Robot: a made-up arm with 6 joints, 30 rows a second.
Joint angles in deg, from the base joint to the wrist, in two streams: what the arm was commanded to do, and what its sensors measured. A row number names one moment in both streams.
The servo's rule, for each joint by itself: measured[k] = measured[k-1] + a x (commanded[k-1-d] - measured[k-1]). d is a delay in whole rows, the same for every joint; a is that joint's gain. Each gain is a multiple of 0.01, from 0.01 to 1. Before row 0 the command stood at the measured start. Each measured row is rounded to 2 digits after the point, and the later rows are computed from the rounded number. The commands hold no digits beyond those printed.
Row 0, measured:
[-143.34 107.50 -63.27 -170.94 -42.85 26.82]
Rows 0 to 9, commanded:
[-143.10 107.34 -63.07 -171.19 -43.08 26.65]
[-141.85 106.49 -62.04 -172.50 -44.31 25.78]
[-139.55 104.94 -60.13 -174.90 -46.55 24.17]
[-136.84 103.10 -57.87 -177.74 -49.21 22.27]
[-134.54 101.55 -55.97 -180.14 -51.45 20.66]
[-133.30 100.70 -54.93 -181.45 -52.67 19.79]
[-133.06 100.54 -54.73 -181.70 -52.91 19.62]
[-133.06 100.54 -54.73 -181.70 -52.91 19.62]
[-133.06 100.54 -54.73 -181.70 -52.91 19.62]
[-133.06 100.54 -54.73 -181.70 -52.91 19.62]
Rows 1 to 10, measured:
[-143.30 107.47 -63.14 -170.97 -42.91 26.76]
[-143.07 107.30 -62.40 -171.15 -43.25 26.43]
[-142.51 106.90 -60.88 -171.60 -44.04 25.66]
[-141.60 106.25 -58.86 -172.34 -45.28 24.51]
[-140.47 105.45 -56.92 -173.28 -46.76 23.20]
[-139.32 104.64 -55.59 -174.26 -48.18 22.04]
[-138.32 103.94 -55.01 -175.15 -49.32 21.22]
[-137.48 103.36 -54.82 -175.94 -50.18 20.68]
[-136.77 102.88 -54.76 -176.63 -50.84 20.32]
[-136.18 102.48 -54.74 -177.24 -51.34 20.08]
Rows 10 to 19, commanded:
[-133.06 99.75 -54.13 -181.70 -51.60 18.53]
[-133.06 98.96 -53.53 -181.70 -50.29 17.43]
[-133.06 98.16 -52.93 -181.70 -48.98 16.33]
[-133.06 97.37 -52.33 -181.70 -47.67 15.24]
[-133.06 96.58 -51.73 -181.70 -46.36 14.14]
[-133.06 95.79 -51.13 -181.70 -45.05 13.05]
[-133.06 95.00 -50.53 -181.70 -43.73 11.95]
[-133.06 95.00 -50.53 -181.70 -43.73 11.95]
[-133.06 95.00 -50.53 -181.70 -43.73 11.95]
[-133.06 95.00 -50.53 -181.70 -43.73 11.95]
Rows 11 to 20, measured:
[-135.68 102.02 -54.33 -177.78 -51.40 19.55]
[-135.26 101.50 -53.79 -178.25 -51.13 18.83]
[-134.91 100.93 -53.21 -178.66 -50.61 17.98]
[-134.61 100.32 -52.62 -179.02 -49.90 17.05]
[-134.36 99.68 -52.02 -179.34 -49.05 16.06]
[-134.15 99.02 -51.42 -179.62 -48.09 15.04]
[-133.98 98.34 -50.82 -179.87 -47.04 13.99]
[-133.83 97.77 -50.63 -180.09 -46.25 13.30]
[-133.71 97.30 -50.56 -180.28 -45.65 12.84]
[-133.61 96.91 -50.54 -180.45 -45.19 12.54]

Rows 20 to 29, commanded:
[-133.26 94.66 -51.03 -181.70 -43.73 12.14]
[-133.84 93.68 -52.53 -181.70 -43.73 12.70]
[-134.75 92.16 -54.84 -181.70 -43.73 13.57]
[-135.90 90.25 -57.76 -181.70 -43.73 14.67]
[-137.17 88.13 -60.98 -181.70 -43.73 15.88]
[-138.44 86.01 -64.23 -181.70 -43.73 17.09]
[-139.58 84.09 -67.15 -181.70 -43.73 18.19]
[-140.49 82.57 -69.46 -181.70 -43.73 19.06]
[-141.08 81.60 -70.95 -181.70 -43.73 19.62]
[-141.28 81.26 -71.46 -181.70 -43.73 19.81]
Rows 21 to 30, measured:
[-133.55 96.53 -50.87 -180.60 -44.84 12.40]
[-133.60 96.05 -51.98 -180.73 -44.57 12.50]
[-133.78 95.39 -53.90 -180.85 -44.37 12.86]
[-134.12 94.52 -56.49 -180.95 -44.22 13.48]
[-134.61 93.43 -59.50 -181.04 -44.10 14.30]
[-135.22 92.17 -62.67 -181.12 -44.01 15.25]
[-135.92 90.80 -65.67 -181.19 -43.94 16.25]
[-136.65 89.40 -68.21 -181.25 -43.89 17.21]
[-137.36 88.07 -70.05 -181.30 -43.85 18.03]
[-137.99 86.91 -70.99 -181.35 -43.82 18.64]

